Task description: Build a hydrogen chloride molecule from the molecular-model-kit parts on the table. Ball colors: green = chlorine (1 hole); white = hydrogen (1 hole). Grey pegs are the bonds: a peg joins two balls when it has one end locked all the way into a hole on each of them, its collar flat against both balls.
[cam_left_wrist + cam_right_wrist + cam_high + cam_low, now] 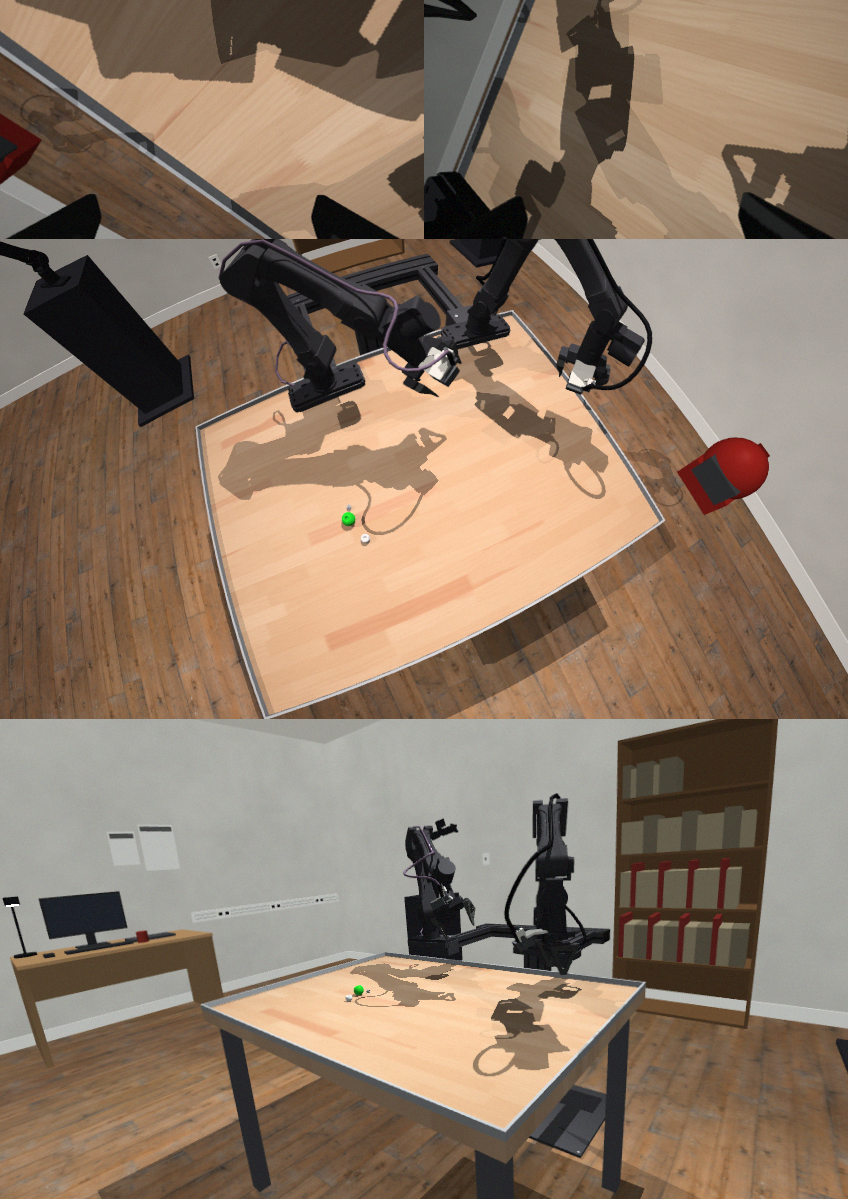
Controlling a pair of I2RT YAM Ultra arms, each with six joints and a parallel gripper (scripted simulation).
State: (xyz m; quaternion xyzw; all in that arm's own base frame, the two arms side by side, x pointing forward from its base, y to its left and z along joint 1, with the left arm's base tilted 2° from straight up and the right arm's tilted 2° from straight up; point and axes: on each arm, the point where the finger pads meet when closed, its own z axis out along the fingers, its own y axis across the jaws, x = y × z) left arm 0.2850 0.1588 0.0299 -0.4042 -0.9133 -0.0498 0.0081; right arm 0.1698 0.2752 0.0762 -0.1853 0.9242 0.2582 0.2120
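Now: the green ball 340 mm to the right of my right hand, 210 mm below it and 140 mm ahead of it. The rest, counted from my right hand: grey peg: 330 mm to the right, 220 mm below, 110 mm ahead; then white ball: 330 mm to the right, 210 mm below, 210 mm ahead.
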